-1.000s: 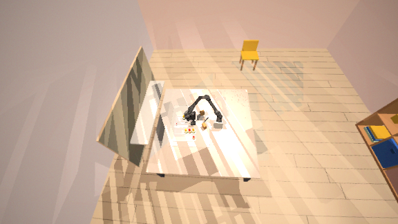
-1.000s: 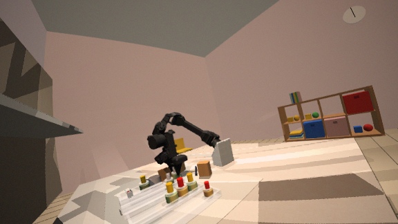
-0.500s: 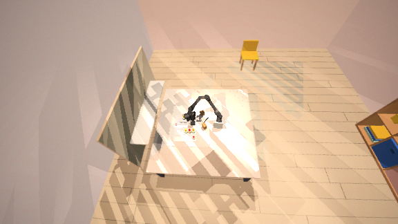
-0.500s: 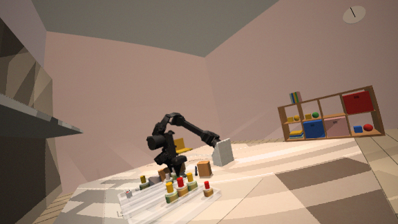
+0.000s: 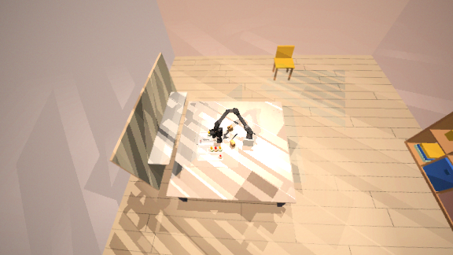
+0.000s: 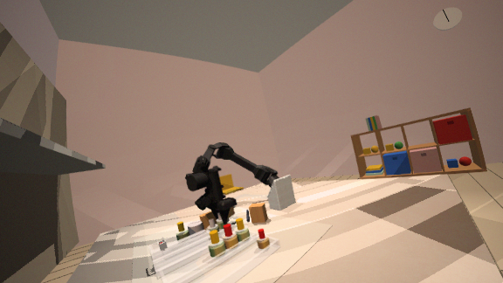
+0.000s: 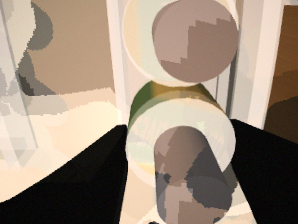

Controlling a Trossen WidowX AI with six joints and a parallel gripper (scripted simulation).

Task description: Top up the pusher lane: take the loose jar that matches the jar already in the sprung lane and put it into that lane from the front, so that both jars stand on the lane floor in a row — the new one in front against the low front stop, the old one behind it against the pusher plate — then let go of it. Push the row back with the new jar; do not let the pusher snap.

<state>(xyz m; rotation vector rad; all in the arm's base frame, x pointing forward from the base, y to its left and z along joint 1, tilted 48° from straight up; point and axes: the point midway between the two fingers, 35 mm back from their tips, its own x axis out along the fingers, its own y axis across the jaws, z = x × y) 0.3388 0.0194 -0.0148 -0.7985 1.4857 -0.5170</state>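
Now: gripper tip 150 mm past the dark stick, 60 mm to the left of it and 40 mm above it. From my gripper tip the other things lie so: clear rack 140 mm ahead, 50 mm to the left, 20 mm below.
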